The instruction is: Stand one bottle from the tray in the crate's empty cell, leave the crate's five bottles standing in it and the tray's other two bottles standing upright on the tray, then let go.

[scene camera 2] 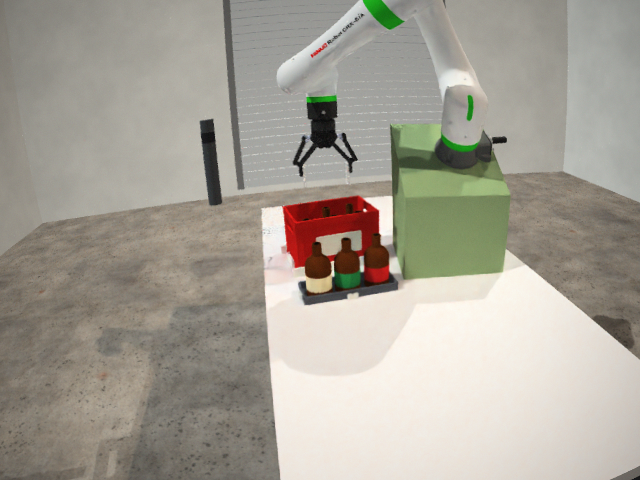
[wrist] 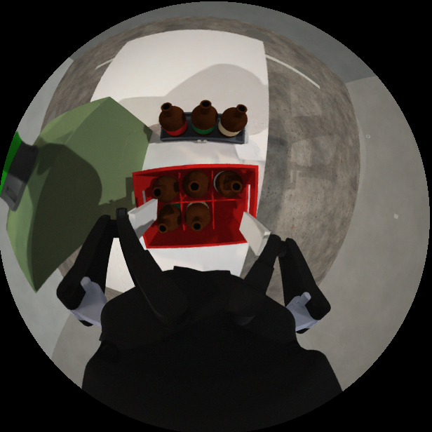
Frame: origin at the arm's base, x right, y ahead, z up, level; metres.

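Where they show: gripper, between the fingertips: (scene camera 2: 326, 185); arm's base, origin of its link: (scene camera 2: 456, 153).
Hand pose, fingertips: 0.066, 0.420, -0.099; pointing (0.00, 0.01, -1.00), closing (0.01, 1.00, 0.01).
Note:
Each offset is from my fingertips to the top centre of the thing, as dx, dy, dz. "spot": to the spot under its first point. Level surfaces: height alone.
My gripper (scene camera 2: 326, 181) (wrist: 199, 214) is open and empty, high above the red crate @[+0.016, -0.006, -0.083] (scene camera 2: 300, 236) (wrist: 195, 245). Several brown bottles stand in the crate; in the wrist view its empty cell (wrist: 228, 217) is at the lower right. The dark tray @[spot: -0.283, +0.030, -0.244] (scene camera 2: 330, 297) (wrist: 187, 139) holds three upright bottles beside the crate: a red-labelled bottle @[-0.212, -0.114, -0.098] (scene camera 2: 376, 260) (wrist: 173, 120), a green-labelled bottle @[-0.227, -0.026, -0.098] (scene camera 2: 346, 266) (wrist: 204, 118) in the middle, and a cream-labelled bottle @[-0.238, +0.057, -0.098] (scene camera 2: 317, 271) (wrist: 233, 121). The crate's front wall hides most of its bottles in the scene view.
A green pedestal (scene camera 2: 452, 232) (wrist: 117, 135) carries the arm and stands close beside the crate. The white table @[dz -0.258] (scene camera 2: 413, 387) (wrist: 200, 50) has its edge near the crate and tray. A dark post (scene camera 2: 210, 165) shows at the left in the scene view.

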